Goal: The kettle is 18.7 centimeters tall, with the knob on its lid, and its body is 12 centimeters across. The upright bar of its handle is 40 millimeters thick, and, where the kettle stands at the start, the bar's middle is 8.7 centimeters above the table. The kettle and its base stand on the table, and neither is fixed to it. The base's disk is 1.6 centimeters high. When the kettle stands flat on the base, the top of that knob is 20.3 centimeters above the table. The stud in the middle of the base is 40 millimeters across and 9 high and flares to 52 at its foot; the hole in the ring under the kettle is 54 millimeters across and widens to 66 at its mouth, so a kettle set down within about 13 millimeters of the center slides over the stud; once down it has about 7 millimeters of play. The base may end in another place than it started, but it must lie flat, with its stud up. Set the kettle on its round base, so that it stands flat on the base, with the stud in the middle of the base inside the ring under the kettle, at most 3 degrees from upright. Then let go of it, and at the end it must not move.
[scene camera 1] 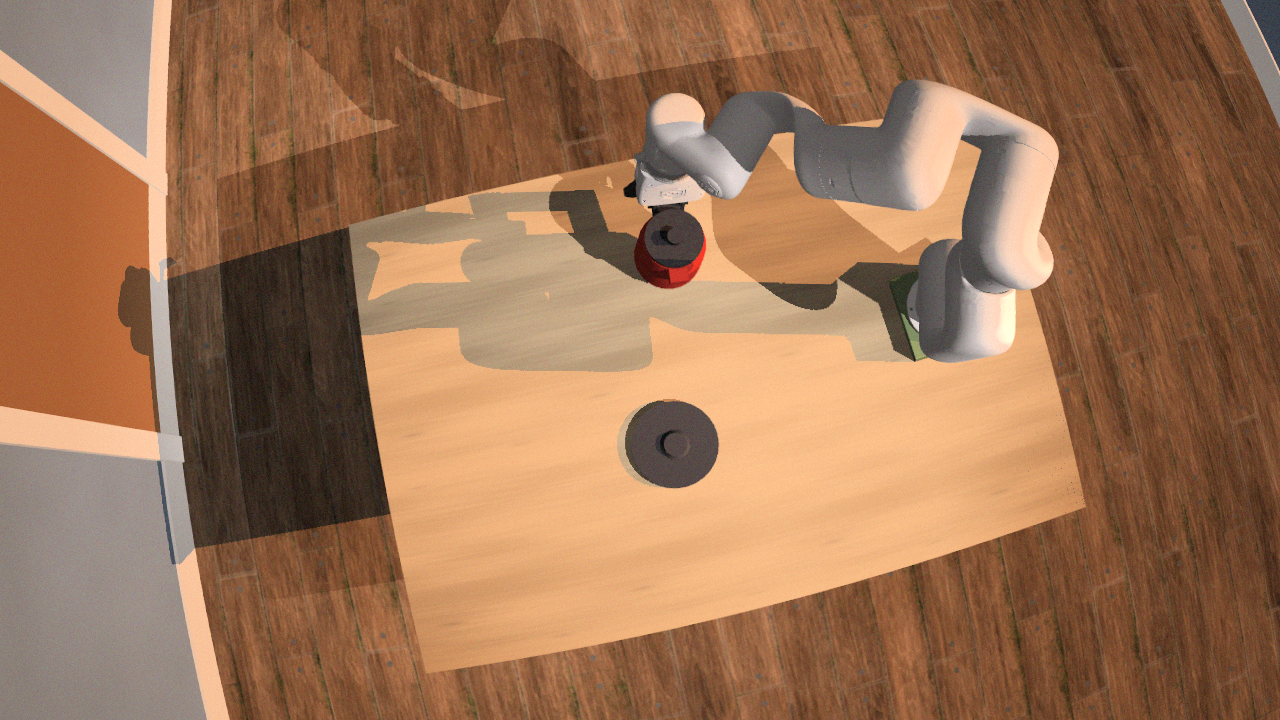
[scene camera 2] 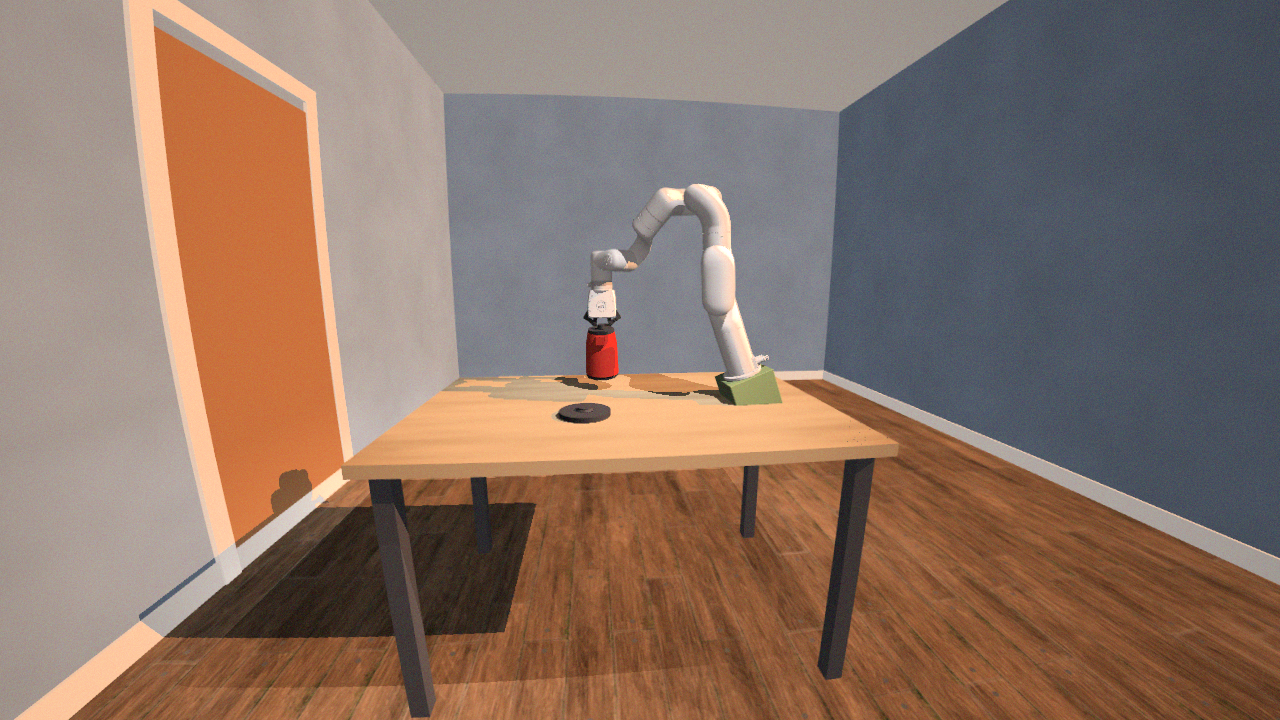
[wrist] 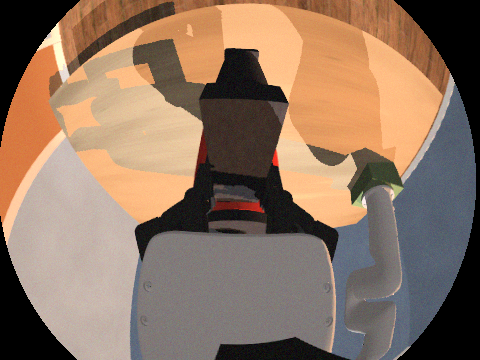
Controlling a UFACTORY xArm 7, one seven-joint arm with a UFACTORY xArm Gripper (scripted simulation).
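The gripper is visible, and it also shows in scene camera 2 and in the wrist view. A red kettle can be seen here, as can a dark round base.
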